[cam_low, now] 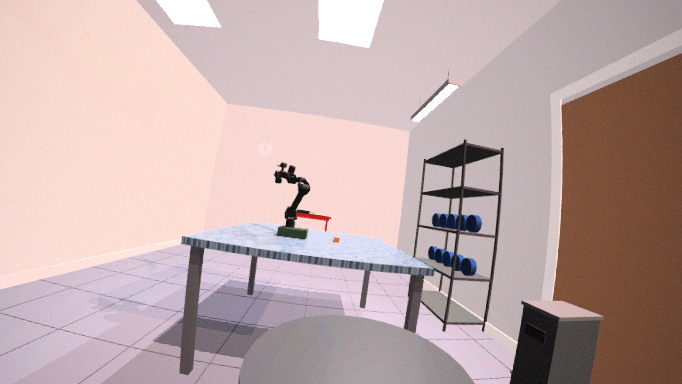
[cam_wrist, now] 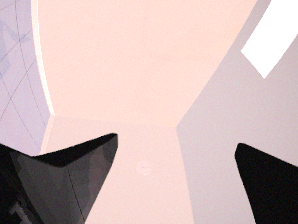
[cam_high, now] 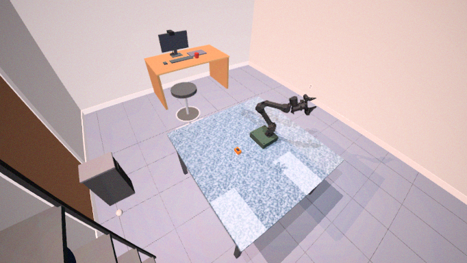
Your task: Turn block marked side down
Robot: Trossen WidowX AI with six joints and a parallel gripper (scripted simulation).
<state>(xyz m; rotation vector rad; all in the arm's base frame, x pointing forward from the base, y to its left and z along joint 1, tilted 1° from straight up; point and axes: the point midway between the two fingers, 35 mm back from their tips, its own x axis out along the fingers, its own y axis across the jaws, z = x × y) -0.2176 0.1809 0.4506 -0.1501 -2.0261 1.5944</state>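
The orange block is 620 mm ahead of my gripper tip, 490 mm below it and 210 mm to the right of it.
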